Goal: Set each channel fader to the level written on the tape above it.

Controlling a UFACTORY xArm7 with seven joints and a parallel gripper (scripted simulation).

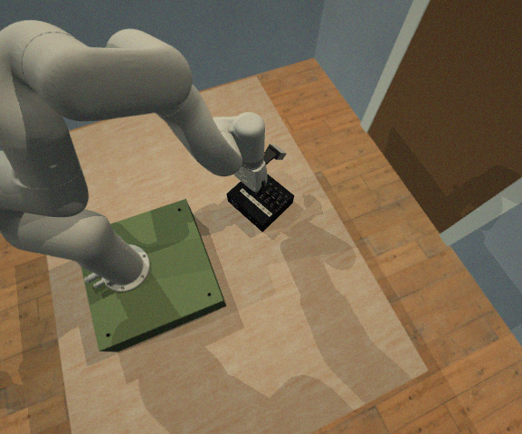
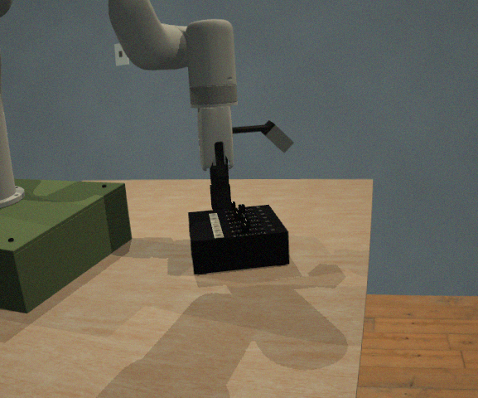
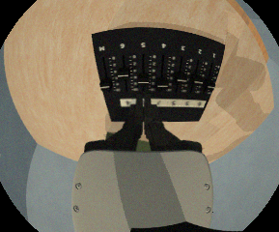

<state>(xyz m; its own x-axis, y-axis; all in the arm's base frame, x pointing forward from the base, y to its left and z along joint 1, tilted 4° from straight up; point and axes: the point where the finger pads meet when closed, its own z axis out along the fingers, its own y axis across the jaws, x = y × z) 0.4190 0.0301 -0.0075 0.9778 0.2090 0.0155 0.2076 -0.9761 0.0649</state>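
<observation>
Now: hand 3 cm short of the fader cap, 3 cm above it and 2 cm to the left of it. Round my hand: master fader: 5 cm to the left, 3 cm below, 1 cm ahead.
</observation>
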